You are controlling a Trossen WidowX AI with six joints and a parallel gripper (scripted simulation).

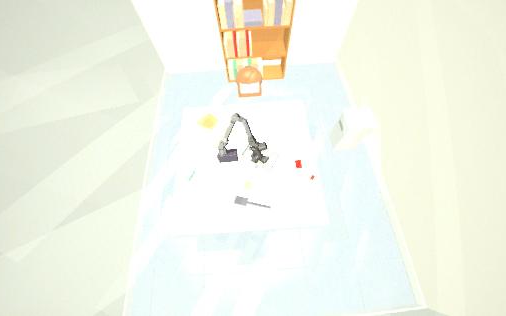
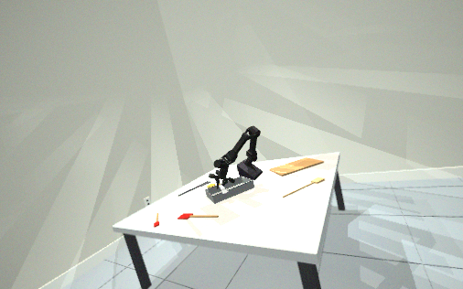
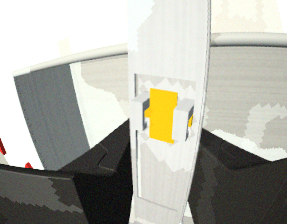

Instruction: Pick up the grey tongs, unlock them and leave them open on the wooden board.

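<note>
Now: the grey roasting tin 20 mm behind my gripper tip and 80 mm to the left of it. From my gripper tip the other things lie so: dark thin tool 120 mm behind, 360 mm to the right, 30 mm below; then red spatula 320 mm ahead, 60 mm to the left, 20 mm below; then yellow lock piece 30 mm behind, 10 mm to the right, 30 mm above.
</note>
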